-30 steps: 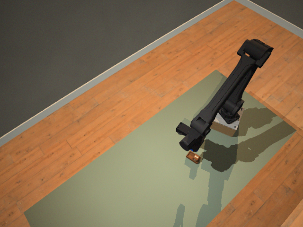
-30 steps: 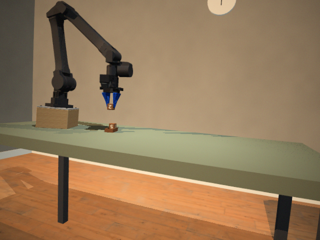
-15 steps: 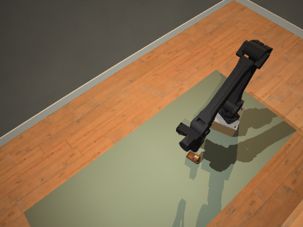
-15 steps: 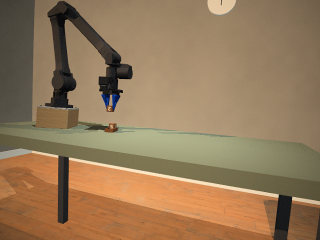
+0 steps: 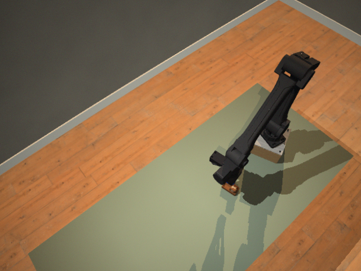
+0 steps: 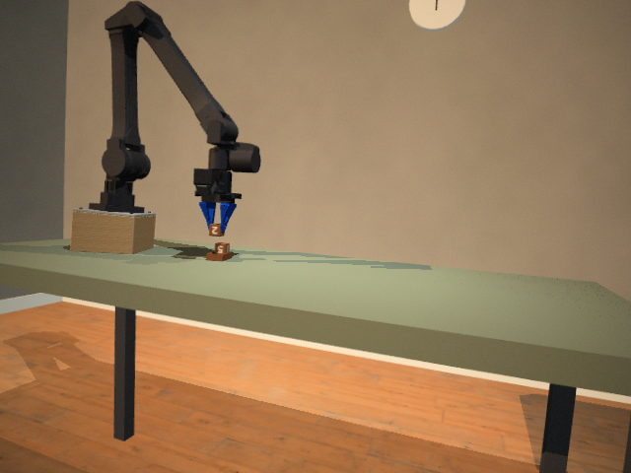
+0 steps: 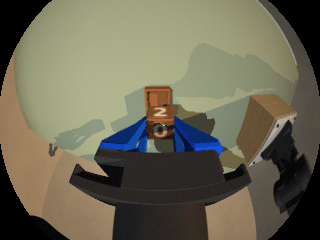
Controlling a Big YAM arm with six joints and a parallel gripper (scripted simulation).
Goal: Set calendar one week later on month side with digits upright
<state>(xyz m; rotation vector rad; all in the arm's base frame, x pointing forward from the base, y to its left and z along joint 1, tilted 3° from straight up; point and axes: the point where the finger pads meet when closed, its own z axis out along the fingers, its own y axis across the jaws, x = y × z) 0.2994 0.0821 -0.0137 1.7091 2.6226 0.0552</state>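
Right now my hand is 70 mm above the brown tray and 20 mm to the right of it. From my hand the other things lie so: brown digit cube: right at my hand.
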